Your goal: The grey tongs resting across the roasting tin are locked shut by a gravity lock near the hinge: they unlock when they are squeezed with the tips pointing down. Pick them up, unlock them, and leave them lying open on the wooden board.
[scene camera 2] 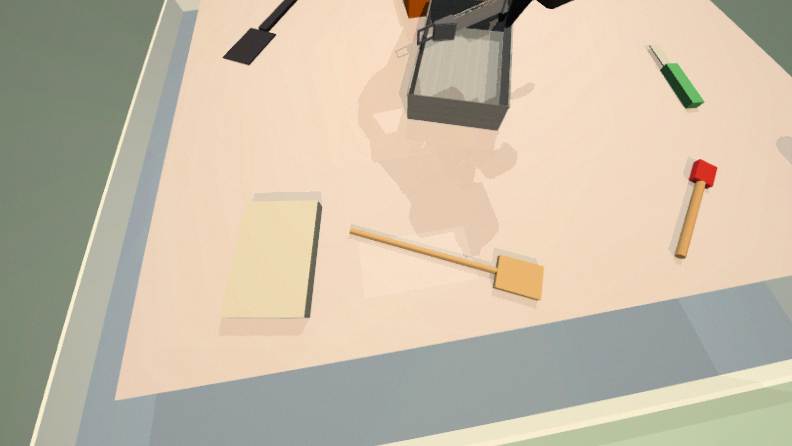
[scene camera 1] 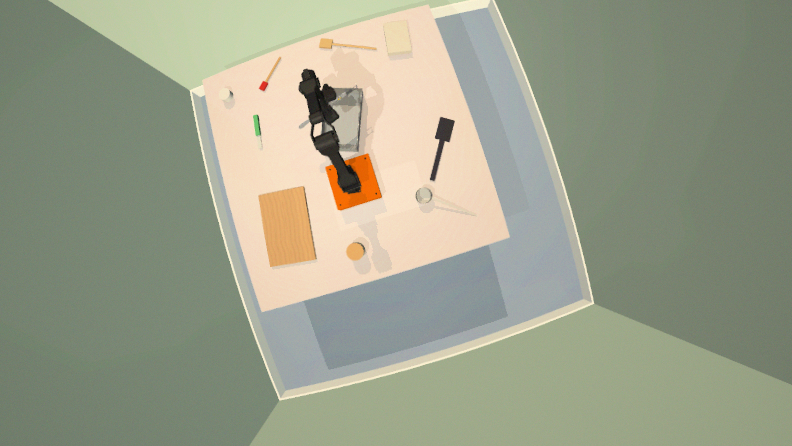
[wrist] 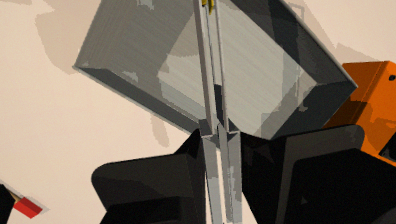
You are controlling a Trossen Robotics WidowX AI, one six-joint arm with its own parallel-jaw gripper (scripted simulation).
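Roasting tin (scene camera 2: 467, 81), (scene camera 1: 339, 116): the same spot on it.
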